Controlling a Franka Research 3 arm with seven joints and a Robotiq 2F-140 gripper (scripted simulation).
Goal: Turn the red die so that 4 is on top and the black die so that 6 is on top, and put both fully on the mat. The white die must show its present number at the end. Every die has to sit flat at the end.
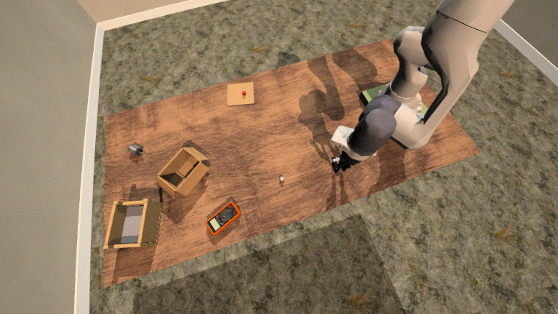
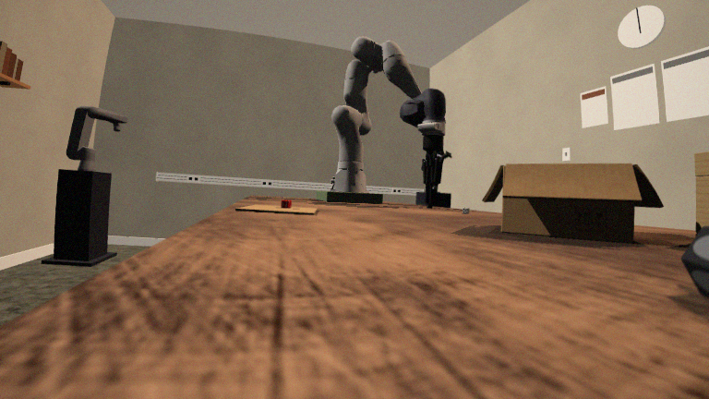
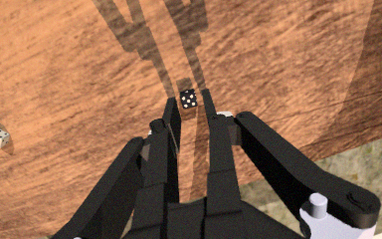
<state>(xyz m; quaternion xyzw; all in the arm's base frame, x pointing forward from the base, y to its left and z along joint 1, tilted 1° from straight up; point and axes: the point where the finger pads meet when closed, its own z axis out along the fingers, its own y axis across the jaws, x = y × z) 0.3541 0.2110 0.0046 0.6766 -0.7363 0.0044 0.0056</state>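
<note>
My gripper is now 1 cm to the left of the black die and 4 cm above it. From my hand the other things lie so: red die: 30 cm ahead, 53 cm to the right, 4 cm below; white die: 25 cm ahead, 4 cm to the right, 4 cm below; orange multimeter: 52 cm ahead, 5 cm to the left, 3 cm below.
</note>
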